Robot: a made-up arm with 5 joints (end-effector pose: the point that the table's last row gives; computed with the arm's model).
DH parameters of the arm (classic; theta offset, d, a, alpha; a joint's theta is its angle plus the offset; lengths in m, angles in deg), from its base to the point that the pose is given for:
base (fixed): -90 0.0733 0 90
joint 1: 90 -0.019 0.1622 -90
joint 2: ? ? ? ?
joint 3: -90 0.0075 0.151 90
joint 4: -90 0.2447 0.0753 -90
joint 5: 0 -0.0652 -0.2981 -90
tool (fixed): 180 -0.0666 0 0
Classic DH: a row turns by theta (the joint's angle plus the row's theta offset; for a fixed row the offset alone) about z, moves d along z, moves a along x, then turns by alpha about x.
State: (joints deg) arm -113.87 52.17 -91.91 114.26 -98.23
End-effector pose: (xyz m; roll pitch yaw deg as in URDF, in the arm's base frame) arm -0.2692 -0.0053 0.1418 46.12 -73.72 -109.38
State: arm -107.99 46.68 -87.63 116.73 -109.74
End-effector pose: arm -0.2667 0.0768 0.1849 97.68 -84.92 -168.33
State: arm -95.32 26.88 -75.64 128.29 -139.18
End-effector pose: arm -0.1015 0.3200 0.2142 -162.23 -56.21 65.42
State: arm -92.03 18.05 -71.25 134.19 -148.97
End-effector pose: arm 0.0194 0.3724 0.1984 -160.35 -44.89 51.71
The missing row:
joint 2: 0 0.0125 -0.114 -90
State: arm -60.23 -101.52 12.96 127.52 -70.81
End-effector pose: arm 0.1087 -0.0073 0.2259 -8.22 35.96 173.73
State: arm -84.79 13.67 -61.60 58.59 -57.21
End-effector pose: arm 0.0147 -0.0363 0.0605 13.38 -35.63 -55.12
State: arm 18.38 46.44 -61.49 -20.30 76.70
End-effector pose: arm -0.3208 -0.4521 0.1077 -152.94 13.91 -104.24
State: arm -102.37 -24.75 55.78 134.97 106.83
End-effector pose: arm 0.1731 -0.2495 0.6690 -79.42 -69.89 8.25
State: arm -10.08 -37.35 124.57 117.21 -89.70
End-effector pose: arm -0.0246 -0.1600 0.1886 20.48 36.31 -64.68
